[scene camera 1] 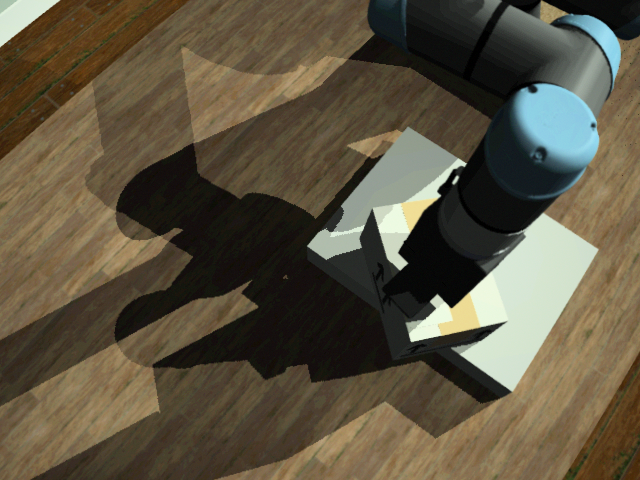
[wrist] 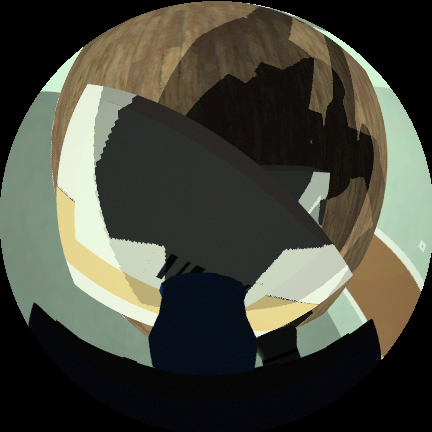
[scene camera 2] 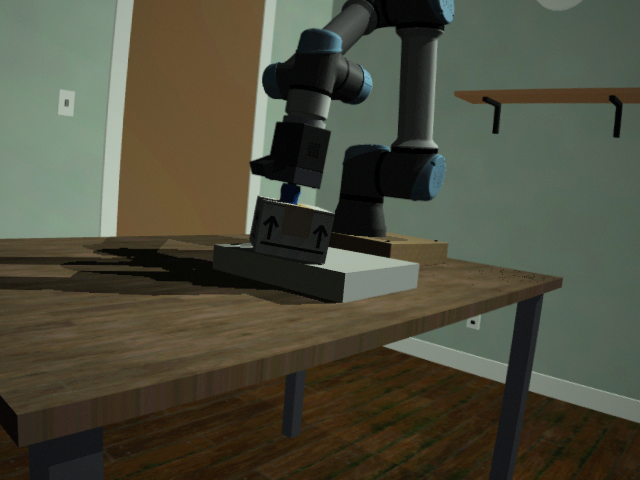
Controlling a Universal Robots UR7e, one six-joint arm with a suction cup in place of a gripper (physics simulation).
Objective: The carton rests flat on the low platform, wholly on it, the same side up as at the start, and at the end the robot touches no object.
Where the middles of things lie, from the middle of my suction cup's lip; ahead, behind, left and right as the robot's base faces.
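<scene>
Low white platform (scene camera 1: 535,281): 90 mm behind my suction cup, 20 mm to the right of it and 130 mm below it. The carton (scene camera 1: 436,326) has my suction cup 10 mm past it, 10 mm to the left of it and 60 mm above it.
</scene>
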